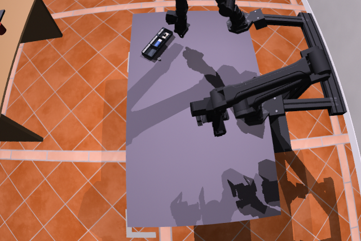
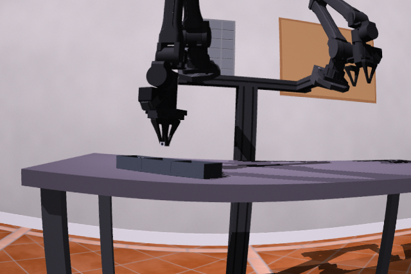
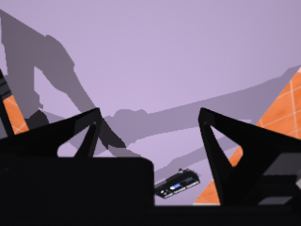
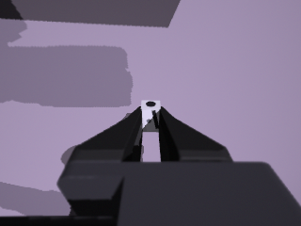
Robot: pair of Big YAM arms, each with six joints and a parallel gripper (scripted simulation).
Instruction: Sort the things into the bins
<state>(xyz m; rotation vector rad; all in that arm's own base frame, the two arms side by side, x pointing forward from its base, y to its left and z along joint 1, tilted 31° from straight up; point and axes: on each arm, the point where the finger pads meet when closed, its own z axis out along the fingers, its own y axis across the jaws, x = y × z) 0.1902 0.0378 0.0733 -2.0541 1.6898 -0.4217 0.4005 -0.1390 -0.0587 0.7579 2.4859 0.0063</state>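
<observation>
Now: the bin row 160 mm ahead of my right hand, 10 mm to the left of it and 50 mm below it. The rest, counted from my right hand: white card 110 mm ahead, 50 mm to the right, 60 mm below.
</observation>
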